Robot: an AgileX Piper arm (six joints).
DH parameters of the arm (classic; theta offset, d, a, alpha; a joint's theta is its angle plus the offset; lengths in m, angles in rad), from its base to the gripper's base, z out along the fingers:
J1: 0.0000 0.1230 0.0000 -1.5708
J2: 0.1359 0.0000 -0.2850 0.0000
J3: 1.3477 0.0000 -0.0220 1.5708
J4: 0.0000 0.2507 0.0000 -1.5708
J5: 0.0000 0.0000 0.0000 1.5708
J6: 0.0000 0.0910 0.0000 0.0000
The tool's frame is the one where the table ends.
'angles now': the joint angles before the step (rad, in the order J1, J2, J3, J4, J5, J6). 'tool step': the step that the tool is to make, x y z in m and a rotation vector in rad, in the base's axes. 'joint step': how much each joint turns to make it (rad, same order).
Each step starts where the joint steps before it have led.
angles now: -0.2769, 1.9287, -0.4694, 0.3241, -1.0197, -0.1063
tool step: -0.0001, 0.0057, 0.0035, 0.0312, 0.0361, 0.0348
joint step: 0.0095, -0.0370, 0.0020, -0.0203, 0.0822, -0.0001
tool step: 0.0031, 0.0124, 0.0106, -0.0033, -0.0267, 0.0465
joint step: 0.0436, -0.0435, 0.0044, -0.0020, 0.0130, 0.0001
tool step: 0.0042, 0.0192, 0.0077, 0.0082, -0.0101, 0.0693
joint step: 0.0674, -0.0361, 0.0009, -0.0003, 0.0286, 0.0021
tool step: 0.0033, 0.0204, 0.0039, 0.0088, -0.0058, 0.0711
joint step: 0.0720, -0.0188, 0.0007, 0.0003, 0.0153, 0.0056
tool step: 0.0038, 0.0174, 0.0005, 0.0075, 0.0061, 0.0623
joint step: 0.0606, -0.0018, -0.0081, -0.0011, 0.0178, 0.0028
